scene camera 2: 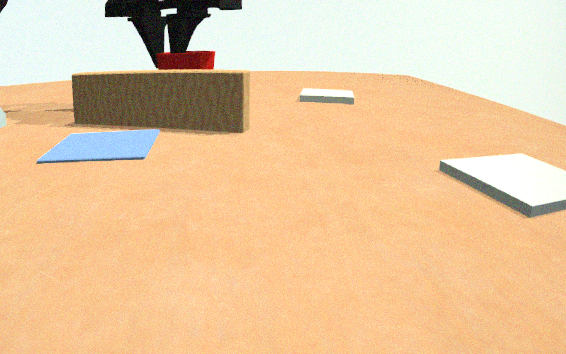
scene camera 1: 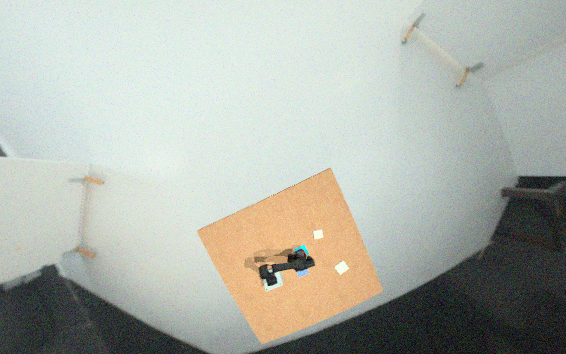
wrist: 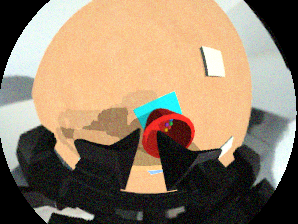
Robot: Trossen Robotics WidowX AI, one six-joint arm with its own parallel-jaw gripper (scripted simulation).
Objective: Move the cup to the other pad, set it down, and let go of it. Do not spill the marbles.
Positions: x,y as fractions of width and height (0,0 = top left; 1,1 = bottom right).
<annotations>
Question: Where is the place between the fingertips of the gripper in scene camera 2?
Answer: At 0.30,0.19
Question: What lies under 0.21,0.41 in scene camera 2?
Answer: A light blue pad.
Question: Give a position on a red cup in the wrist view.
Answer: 0.61,0.59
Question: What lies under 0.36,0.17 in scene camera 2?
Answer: A red cup.
</annotations>
